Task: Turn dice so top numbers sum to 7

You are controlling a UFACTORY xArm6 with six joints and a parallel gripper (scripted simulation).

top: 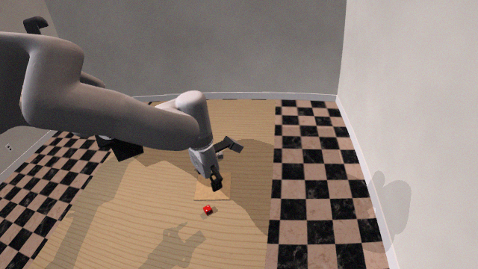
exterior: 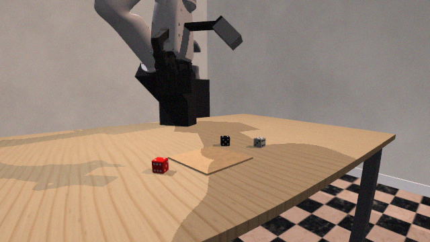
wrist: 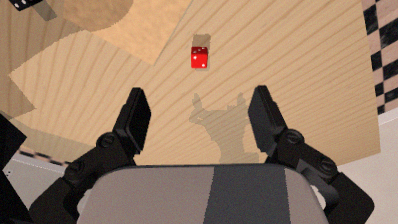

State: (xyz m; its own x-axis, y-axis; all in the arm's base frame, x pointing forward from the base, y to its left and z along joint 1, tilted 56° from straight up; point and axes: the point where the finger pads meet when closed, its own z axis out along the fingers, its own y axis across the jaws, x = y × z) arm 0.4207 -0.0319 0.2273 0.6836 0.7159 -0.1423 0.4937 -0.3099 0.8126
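My gripper is now 3 cm past the red die, 2 cm to the left of it and 15 cm above it. The rest, counted from my hand: white die 27 cm to the left, 15 cm below; then tan mat 2 cm behind, 10 cm to the left, 16 cm below; then black die 8 cm behind, 21 cm to the left, 15 cm below.
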